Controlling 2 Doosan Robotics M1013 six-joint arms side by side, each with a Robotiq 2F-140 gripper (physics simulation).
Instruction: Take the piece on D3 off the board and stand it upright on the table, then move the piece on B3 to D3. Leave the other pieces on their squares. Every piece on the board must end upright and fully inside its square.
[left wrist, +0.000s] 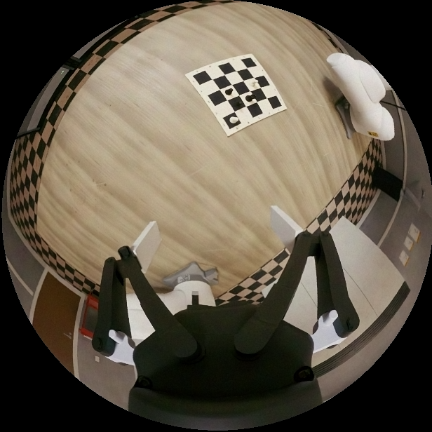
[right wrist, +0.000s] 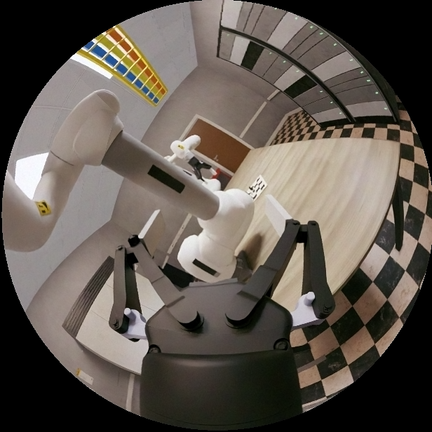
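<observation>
The checkered board (left wrist: 209, 87) (right wrist: 262, 183) lies on the table, far from both grippers. In the left wrist view, two black pieces (left wrist: 229, 92) (left wrist: 250, 98) and a white piece (left wrist: 254, 84) stand around its middle. Another white piece (left wrist: 233, 120) is on a dark corner square. A dark shape (left wrist: 239, 104) near the black pieces may be one more piece; it blends into its square. The square labels are too small to read. My left gripper (left wrist: 213, 223) is open and empty, high above the table. My right gripper (right wrist: 212, 211) is open and empty, away from the board.
The wooden table (left wrist: 125, 150) (right wrist: 340, 200) has an arm base (left wrist: 192, 272) at its near edge in the left wrist view. The other white arm (left wrist: 367, 95) rises to the right of the board. In the right wrist view, a large white arm (right wrist: 225, 215) stands beside the table, partly before the board's side.
</observation>
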